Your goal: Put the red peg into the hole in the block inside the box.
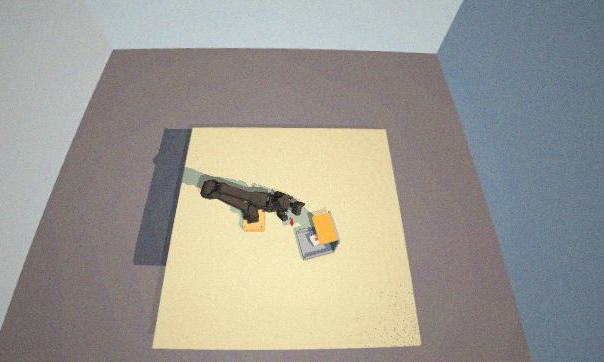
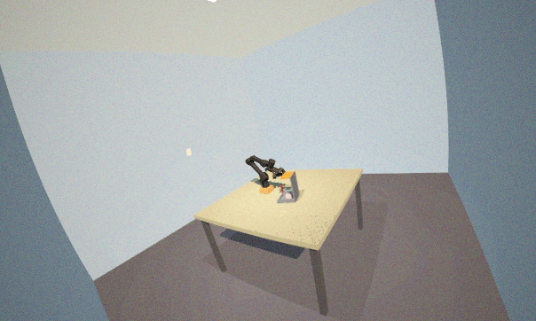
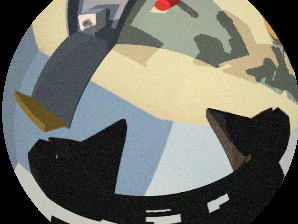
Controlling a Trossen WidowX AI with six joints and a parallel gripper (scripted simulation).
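Right now the red peg is 110 mm below my gripper tip, 70 mm to the right of it and 50 mm behind it. The rest, counted from my gripper tip: orange roof (190 mm to the right, 90 mm ahead, 70 mm above).
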